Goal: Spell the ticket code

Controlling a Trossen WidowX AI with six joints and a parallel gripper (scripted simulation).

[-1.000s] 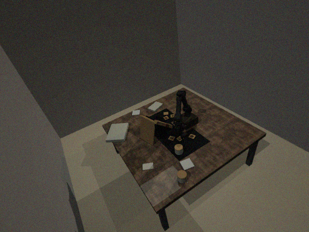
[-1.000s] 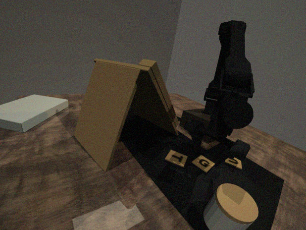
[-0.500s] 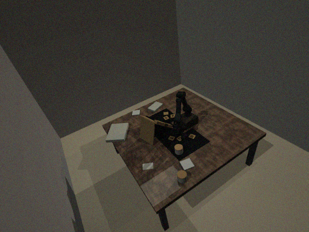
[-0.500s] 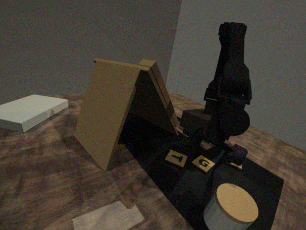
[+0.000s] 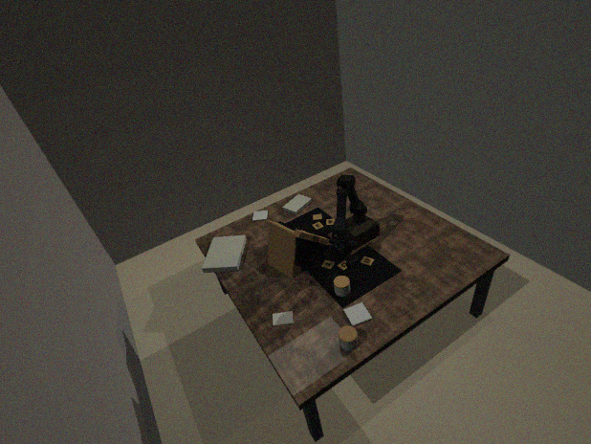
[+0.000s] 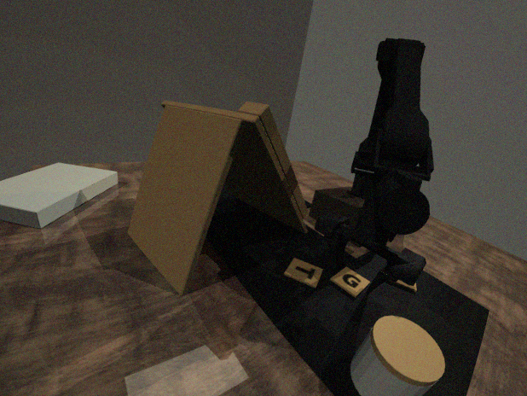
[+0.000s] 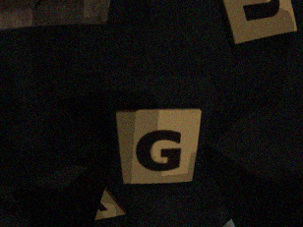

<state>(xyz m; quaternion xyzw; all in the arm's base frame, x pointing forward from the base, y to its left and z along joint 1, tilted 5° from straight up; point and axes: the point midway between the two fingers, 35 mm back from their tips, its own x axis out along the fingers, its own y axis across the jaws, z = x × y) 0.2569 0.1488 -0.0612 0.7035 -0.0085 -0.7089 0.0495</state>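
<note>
Right now my gripper tip is right at the tan tile marked g. Round my gripper tip: white ticket (60 mm ahead, 310 mm to the right, 90 mm above); tile marked t (60 mm ahead, 60 mm to the right); black mat (50 mm behind, 160 mm to the right).
</note>
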